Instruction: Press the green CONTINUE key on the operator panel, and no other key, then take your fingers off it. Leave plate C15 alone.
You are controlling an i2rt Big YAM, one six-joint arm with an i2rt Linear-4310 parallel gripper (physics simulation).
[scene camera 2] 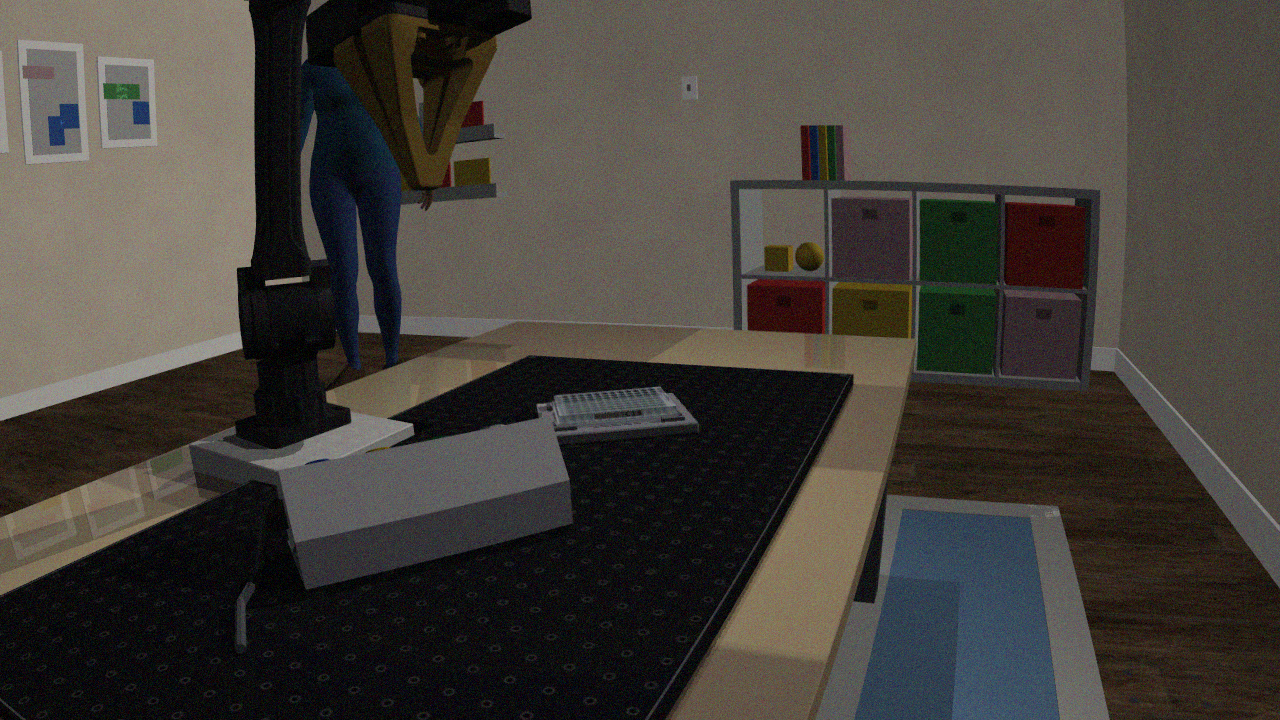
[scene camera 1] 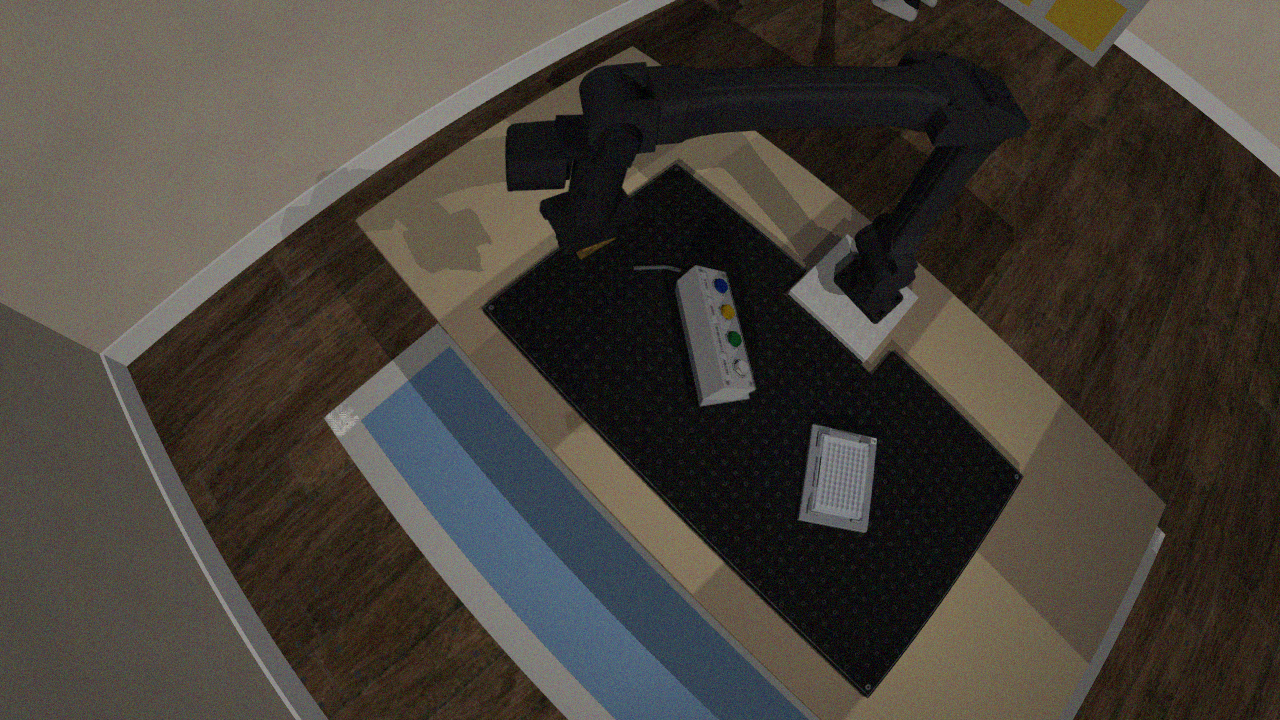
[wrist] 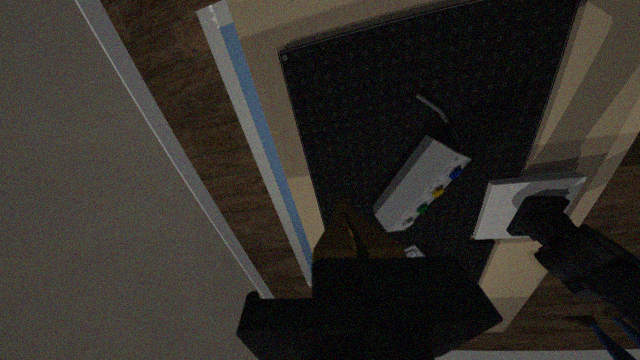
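Seen in the pictures: gripper, fingertip midpoint: (scene camera 2: pixel 425 189) (scene camera 1: pixel 580 254) (wrist: pixel 338 205); arm's base at its link origin: (scene camera 2: pixel 294 428) (scene camera 1: pixel 867 290) (wrist: pixel 533 215).
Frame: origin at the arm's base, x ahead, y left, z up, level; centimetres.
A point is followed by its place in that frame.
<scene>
The operator panel (scene camera 1: pixel 694 335) @(x 34.6, y -12.1, z 3.4 cm) (scene camera 2: pixel 429 501) @(x 34.4, y -12.8, z 3.0 cm) (wrist: pixel 405 185) @(x 34.3, y -12.6, z 3.5 cm) is a grey sloped box on the black mat. Its green key (scene camera 1: pixel 734 339) @(x 30.7, y -7.1, z 5.7 cm) (wrist: pixel 422 208) @(x 30.7, y -7.8, z 5.7 cm) sits between a yellow key (scene camera 1: pixel 727 311) @(x 28.2, y -11.5, z 5.6 cm) (wrist: pixel 438 191) @(x 28.4, y -12.3, z 5.9 cm) and a white key (scene camera 1: pixel 740 367) @(x 33.3, y -2.8, z 5.8 cm); a blue key (scene camera 1: pixel 721 284) @(x 25.6, y -16.0, z 5.5 cm) (wrist: pixel 455 173) @(x 26.0, y -16.4, z 5.8 cm) is at the cable end. In scene camera 2 the green key is hidden. My gripper (scene camera 1: pixel 597 248) @(x 47.8, y -24.2, z 25.0 cm) (scene camera 2: pixel 429 186) @(x 47.8, y -24.2, z 25.0 cm) (wrist: pixel 338 205) @(x 47.8, y -24.2, z 25.0 cm) is shut and empty, high above the mat, off the cable end of the panel and touching no key. Plate C15 (scene camera 1: pixel 843 476) @(x 30.2, y 21.3, z 1.1 cm) (scene camera 2: pixel 617 407) @(x 32.0, y 19.2, z 1.1 cm) (wrist: pixel 414 251) lies on the mat beyond the panel's other end, partly hidden in the wrist view.
The black mat (scene camera 1: pixel 626 420) @(x 51.4, y -8.6, z -1.5 cm) (scene camera 2: pixel 626 573) @(x 48.3, y -8.7, z -1.5 cm) (wrist: pixel 350 100) @(x 45.6, y -30.6, z -1.5 cm) lies on a wooden table (scene camera 1: pixel 1029 617) @(x 18.3, y 65.0, z -2.8 cm) (scene camera 2: pixel 769 608) @(x 58.4, y -7.4, z -2.8 cm). My arm's white base plate (scene camera 1: pixel 827 304) @(x 8.9, y -2.8, z -0.3 cm) (scene camera 2: pixel 375 434) @(x 9.9, y 4.2, z -0.5 cm) (wrist: pixel 492 215) @(x 9.5, y 0.1, z -0.4 cm) stands at the mat's edge, near the keyed side of the panel. A short grey cable (scene camera 1: pixel 657 267) @(x 29.3, y -27.8, z -0.9 cm) (scene camera 2: pixel 240 617) @(x 29.9, y -28.3, z -0.8 cm) (wrist: pixel 432 106) @(x 29.6, y -28.1, z -0.8 cm) lies by the panel.
</scene>
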